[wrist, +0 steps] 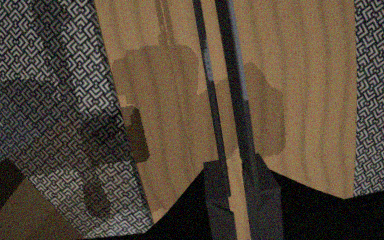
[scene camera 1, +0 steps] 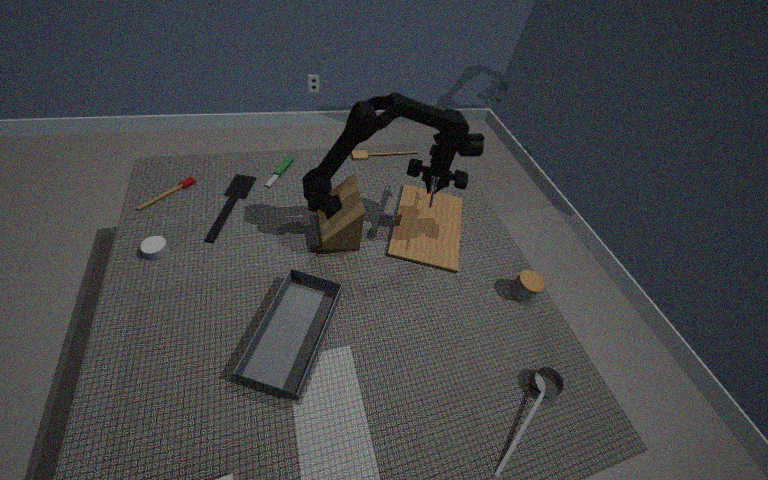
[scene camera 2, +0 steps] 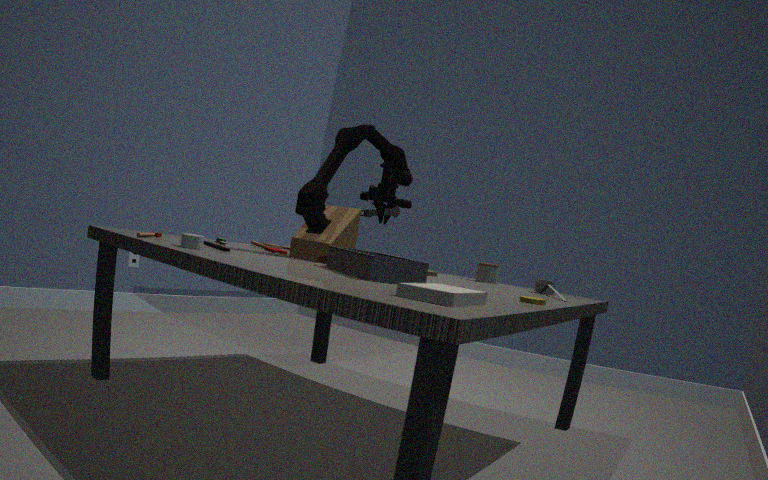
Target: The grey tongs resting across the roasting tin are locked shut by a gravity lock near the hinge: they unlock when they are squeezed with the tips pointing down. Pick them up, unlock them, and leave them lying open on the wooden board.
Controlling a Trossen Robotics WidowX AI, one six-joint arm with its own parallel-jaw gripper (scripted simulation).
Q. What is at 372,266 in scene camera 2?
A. A roasting tin.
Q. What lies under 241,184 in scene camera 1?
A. A black spatula.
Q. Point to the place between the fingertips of my gripper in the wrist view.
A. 228,174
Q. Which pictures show my gripper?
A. The wrist view, scene camera 1 and scene camera 2: all of them.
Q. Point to a wooden board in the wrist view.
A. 300,71
